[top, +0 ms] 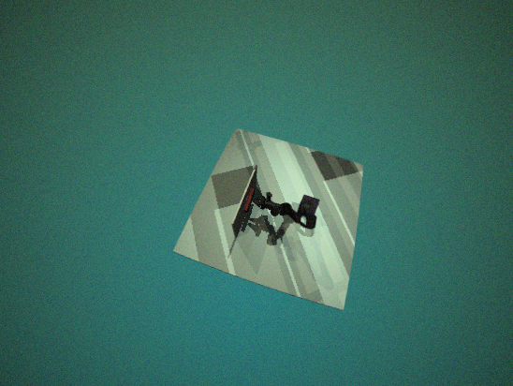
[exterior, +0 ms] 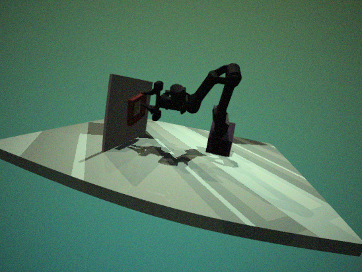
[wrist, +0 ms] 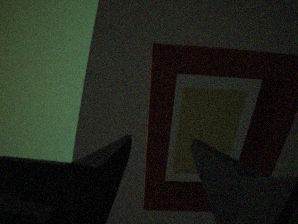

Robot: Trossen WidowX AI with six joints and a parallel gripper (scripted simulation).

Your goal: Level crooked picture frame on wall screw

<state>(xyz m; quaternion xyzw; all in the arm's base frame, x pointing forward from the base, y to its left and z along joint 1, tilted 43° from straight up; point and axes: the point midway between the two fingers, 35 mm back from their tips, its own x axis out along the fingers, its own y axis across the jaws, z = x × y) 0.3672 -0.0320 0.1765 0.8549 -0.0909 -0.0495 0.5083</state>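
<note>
Now: the red picture frame 20 mm ahead of my gripper tip, 10 mm to the right of it and 50 mm below it. Round my gripper tip: grey wall panel: 40 mm ahead, 60 mm below.
</note>
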